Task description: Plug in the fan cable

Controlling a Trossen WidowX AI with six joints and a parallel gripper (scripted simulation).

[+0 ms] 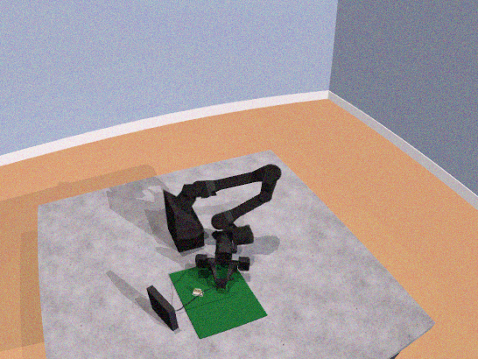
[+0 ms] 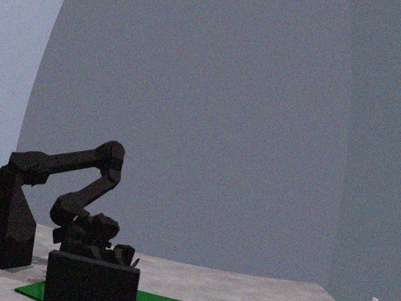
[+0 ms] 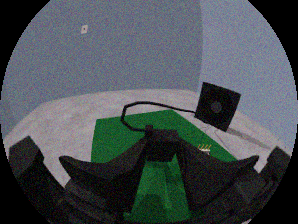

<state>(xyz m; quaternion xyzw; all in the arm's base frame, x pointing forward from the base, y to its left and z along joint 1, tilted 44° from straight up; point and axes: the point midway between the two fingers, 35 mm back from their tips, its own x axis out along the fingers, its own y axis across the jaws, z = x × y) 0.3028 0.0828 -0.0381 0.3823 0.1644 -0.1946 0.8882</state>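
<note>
Right now the green board is 10 mm ahead of my gripper tip, 20 mm to the right of it and 70 mm below it. Round my gripper tip: black plug (10 mm below); then white four-pin header (20 mm behind, 80 mm to the right, 50 mm below); then black fan (30 mm ahead, 210 mm to the right, 10 mm above).
</note>
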